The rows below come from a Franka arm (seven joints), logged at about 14 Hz.
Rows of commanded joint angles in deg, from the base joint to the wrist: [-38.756, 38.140, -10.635, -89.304, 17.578, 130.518, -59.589]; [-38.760, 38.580, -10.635, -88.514, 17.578, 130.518, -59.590]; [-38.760, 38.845, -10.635, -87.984, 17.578, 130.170, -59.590]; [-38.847, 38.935, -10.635, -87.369, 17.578, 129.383, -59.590]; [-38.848, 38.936, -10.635, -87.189, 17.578, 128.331, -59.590]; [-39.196, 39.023, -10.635, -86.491, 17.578, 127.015, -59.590]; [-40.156, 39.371, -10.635, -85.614, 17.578, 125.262, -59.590]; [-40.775, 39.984, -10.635, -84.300, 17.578, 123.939, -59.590]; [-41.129, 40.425, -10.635, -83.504, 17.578, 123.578, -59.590]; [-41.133, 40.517, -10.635, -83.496, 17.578, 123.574, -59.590]
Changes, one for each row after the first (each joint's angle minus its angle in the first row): [-0.004, 0.440, 0.000, 0.790, 0.000, 0.000, -0.001]; [-0.004, 0.705, 0.000, 1.320, 0.000, -0.348, -0.001]; [-0.091, 0.795, 0.000, 1.935, 0.000, -1.135, -0.001]; [-0.092, 0.796, 0.000, 2.115, 0.000, -2.187, -0.001]; [-0.440, 0.883, 0.000, 2.813, 0.000, -3.503, -0.001]; [-1.400, 1.231, 0.000, 3.690, 0.000, -5.256, -0.001]; [-2.019, 1.844, 0.000, 5.004, 0.000, -6.579, -0.001]; [-2.373, 2.285, 0.000, 5.800, 0.000, -6.940, -0.001]; [-2.377, 2.377, 0.000, 5.808, 0.000, -6.944, -0.001]
